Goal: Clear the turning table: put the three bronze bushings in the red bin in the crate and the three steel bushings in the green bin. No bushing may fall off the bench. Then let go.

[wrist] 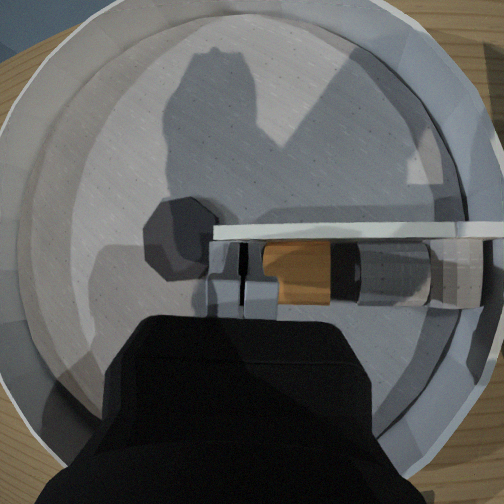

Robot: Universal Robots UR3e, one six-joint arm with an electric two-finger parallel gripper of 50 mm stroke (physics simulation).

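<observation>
My gripper (pixel 243 277) hangs over the grey turning table (pixel 240 200). Its two grey fingers are together with only a thin dark slit between them, and nothing is held. A bronze bushing (pixel 300 272) lies on its side just right of the fingers, and the right finger partly covers its left end. Further right in the same row are a dark shadowed piece (pixel 345 272), a steel bushing (pixel 395 274) and a lighter grey bushing (pixel 457 272) near the rim. The row lies against a white bar (pixel 350 230). No bins are in view.
A dark octagonal hub (pixel 177 237) sits at the table's centre, left of the fingers. The raised table rim (pixel 465 125) rings the disc. The wooden bench (pixel 465 465) shows around it. The black gripper body (pixel 235 415) hides the near part of the table.
</observation>
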